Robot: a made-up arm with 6 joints. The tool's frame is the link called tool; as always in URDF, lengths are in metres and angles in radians.
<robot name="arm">
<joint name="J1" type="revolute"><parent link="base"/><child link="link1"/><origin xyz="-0.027 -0.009 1.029" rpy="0 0 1.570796"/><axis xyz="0 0 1"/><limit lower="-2.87" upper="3.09" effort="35" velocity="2.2"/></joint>
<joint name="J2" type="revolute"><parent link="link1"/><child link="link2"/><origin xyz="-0.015 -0.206 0.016" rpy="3.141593 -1.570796 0"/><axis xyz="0 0 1"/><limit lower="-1.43" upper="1.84" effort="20" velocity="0.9"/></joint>
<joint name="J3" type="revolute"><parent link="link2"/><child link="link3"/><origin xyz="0.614 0.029 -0.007" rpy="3.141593 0 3.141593"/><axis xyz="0 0 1"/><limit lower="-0.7" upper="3.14" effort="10" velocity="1.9"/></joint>
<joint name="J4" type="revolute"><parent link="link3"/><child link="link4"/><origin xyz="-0.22 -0.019 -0.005" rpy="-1.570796 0 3.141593"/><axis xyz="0 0 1"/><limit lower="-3.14" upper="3.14" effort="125" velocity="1.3"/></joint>
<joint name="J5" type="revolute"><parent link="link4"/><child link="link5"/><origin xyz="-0.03 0.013 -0.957" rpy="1.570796 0 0"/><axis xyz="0 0 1"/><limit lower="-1.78" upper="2.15" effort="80" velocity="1.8"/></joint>
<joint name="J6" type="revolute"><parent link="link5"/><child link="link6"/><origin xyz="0.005 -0.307 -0.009" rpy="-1.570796 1.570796 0"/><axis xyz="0 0 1"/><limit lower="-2.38" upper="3.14" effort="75" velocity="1.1"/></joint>
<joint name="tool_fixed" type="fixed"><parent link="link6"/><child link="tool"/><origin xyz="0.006 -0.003 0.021" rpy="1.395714 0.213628 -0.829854"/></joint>
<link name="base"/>
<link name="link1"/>
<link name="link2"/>
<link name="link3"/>
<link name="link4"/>
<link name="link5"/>
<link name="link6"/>
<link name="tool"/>
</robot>
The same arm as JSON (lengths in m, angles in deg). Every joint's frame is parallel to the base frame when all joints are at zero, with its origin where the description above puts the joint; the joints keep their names.
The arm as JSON. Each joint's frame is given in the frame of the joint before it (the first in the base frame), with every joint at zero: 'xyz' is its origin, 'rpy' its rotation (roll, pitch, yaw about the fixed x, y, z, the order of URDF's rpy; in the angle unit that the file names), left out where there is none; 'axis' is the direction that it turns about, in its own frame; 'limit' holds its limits. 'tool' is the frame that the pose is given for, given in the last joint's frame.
{"units": {"length": "m", "angle": "deg"}, "joints": [
  {"name": "J1", "type": "revolute", "origin": {"xyz": [-0.027, -0.009, 1.029]}, "axis": "+z", "limit": {"lower": -164.44, "upper": 177.04}},
  {"name": "J2", "type": "revolute", "origin": {"xyz": [0.206, -0.015, 0.016]}, "axis": "+y", "limit": {"lower": -81.93, "upper": 105.42}},
  {"name": "J3", "type": "revolute", "origin": {"xyz": [0.029, -0.007, 0.614]}, "axis": "-y", "limit": {"lower": -40.11, "upper": 179.91}},
  {"name": "J4", "type": "revolute", "origin": {"xyz": [-0.019, 0.005, 0.22]}, "axis": "-x", "limit": {"lower": -179.91, "upper": 179.91}},
  {"name": "J5", "type": "revolute", "origin": {"xyz": [0.957, 0.013, -0.03]}, "axis": "-y", "limit": {"lower": -101.99, "upper": 123.19}},
  {"name": "J6", "type": "revolute", "origin": {"xyz": [0.307, 0.009, 0.005]}, "axis": "-x", "limit": {"lower": -136.36, "upper": 179.91}}
], "tool": {"origin": {"xyz": [-0.021, 0.006, 0.003], "rpy": [3.02, -46.14, 72.18]}}}

